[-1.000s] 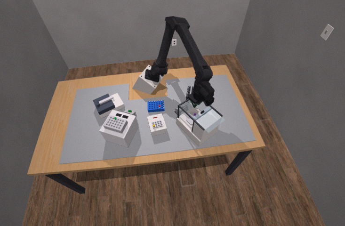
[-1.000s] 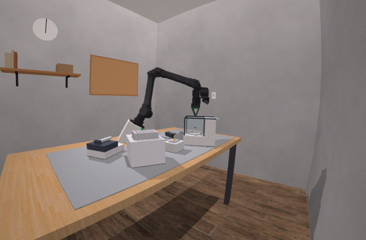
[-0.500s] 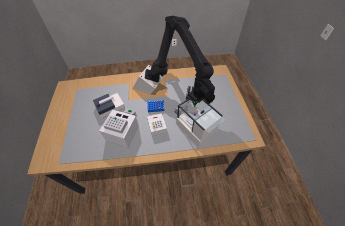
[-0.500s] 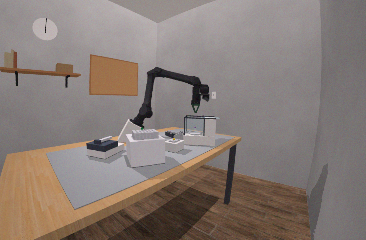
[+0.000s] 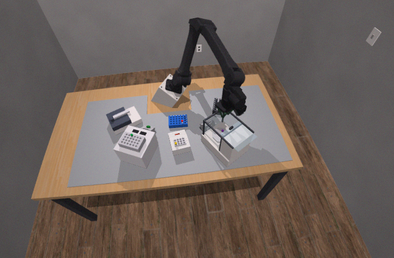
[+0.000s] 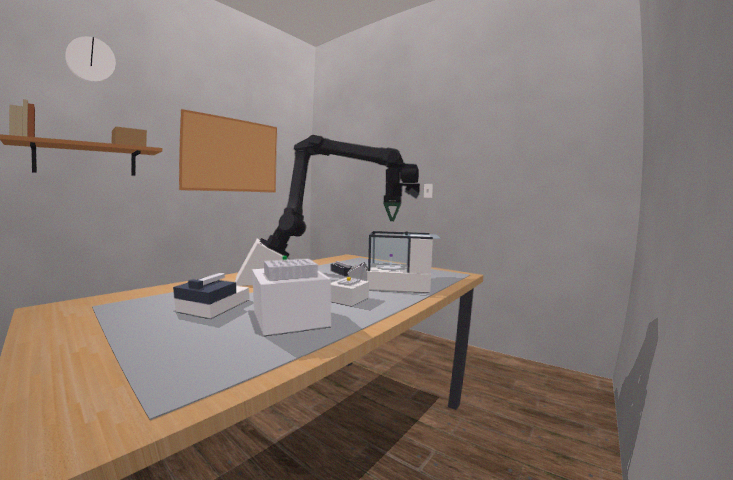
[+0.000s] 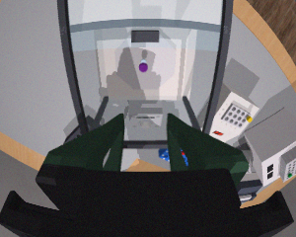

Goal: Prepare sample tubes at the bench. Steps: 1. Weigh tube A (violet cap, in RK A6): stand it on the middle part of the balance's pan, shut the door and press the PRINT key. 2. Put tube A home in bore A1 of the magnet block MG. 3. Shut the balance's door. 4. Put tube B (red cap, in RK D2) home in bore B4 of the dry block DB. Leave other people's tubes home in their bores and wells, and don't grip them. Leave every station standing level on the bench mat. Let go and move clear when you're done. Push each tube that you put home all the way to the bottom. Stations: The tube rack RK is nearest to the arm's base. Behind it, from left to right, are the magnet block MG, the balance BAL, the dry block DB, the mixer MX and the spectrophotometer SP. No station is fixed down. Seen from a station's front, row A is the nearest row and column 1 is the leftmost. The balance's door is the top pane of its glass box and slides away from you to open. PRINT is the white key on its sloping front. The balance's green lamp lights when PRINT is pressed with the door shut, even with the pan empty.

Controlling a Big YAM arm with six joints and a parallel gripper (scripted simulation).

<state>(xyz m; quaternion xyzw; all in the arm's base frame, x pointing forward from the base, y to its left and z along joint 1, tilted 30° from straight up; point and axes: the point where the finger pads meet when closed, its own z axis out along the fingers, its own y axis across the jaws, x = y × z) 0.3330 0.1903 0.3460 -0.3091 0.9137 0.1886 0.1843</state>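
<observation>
Now: hand 70 mm short of the balance door, 60 mm to the right of it and 60 mm above it. The rest, counted from my hand: yellow-capped tube (270 mm to the right, 210 mm below, 70 mm ahead); then dry block (260 mm to the right, 240 mm below, 20 mm ahead); then magnet block (300 mm behind, 250 mm below, 10 mm to the right).
</observation>
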